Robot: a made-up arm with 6 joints. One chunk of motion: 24 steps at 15 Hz.
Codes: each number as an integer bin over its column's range. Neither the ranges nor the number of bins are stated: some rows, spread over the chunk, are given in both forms.
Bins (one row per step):
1: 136 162 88 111 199 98
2: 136 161 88 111 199 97
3: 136 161 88 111 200 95
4: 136 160 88 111 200 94
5: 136 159 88 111 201 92
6: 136 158 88 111 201 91
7: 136 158 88 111 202 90
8: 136 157 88 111 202 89
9: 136 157 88 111 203 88
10: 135 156 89 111 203 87
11: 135 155 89 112 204 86
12: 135 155 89 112 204 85
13: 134 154 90 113 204 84
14: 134 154 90 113 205 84
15: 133 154 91 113 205 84
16: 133 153 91 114 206 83
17: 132 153 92 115 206 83
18: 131 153 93 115 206 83
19: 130 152 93 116 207 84
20: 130 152 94 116 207 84
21: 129 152 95 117 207 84
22: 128 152 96 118 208 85
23: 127 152 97 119 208 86
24: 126 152 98 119 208 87
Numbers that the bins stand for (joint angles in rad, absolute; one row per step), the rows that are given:
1: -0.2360 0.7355 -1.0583 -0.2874 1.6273 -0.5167
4: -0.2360 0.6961 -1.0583 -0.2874 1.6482 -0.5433
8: -0.2360 0.6369 -1.0583 -0.2874 1.6901 -0.5767
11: -0.2465 0.5975 -1.0433 -0.2776 1.7320 -0.5967
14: -0.2569 0.5777 -1.0282 -0.2677 1.7529 -0.6100
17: -0.2779 0.5580 -0.9982 -0.2480 1.7739 -0.6167
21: -0.3093 0.5383 -0.9531 -0.2284 1.7948 -0.6100
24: -0.3407 0.5383 -0.9081 -0.2087 1.8158 -0.5900
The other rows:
2: -0.2360 0.7158 -1.0583 -0.2874 1.6273 -0.5233
3: -0.2360 0.7158 -1.0583 -0.2874 1.6482 -0.5367
5: -0.2360 0.6764 -1.0583 -0.2874 1.6692 -0.5567
6: -0.2360 0.6566 -1.0583 -0.2874 1.6692 -0.5633
7: -0.2360 0.6566 -1.0583 -0.2874 1.6901 -0.5700
9: -0.2360 0.6369 -1.0583 -0.2874 1.7111 -0.5833
10: -0.2465 0.6172 -1.0433 -0.2874 1.7111 -0.5900
12: -0.2465 0.5975 -1.0433 -0.2776 1.7320 -0.6033
13: -0.2569 0.5777 -1.0282 -0.2677 1.7320 -0.6100
15: -0.2674 0.5777 -1.0132 -0.2677 1.7529 -0.6100
16: -0.2674 0.5580 -1.0132 -0.2579 1.7739 -0.6167
18: -0.2884 0.5580 -0.9832 -0.2480 1.7739 -0.6167
19: -0.2988 0.5383 -0.9832 -0.2382 1.7948 -0.6100
20: -0.2988 0.5383 -0.9682 -0.2382 1.7948 -0.6100
22: -0.3198 0.5383 -0.9381 -0.2185 1.8158 -0.6033
23: -0.3302 0.5383 -0.9231 -0.2087 1.8158 -0.5967

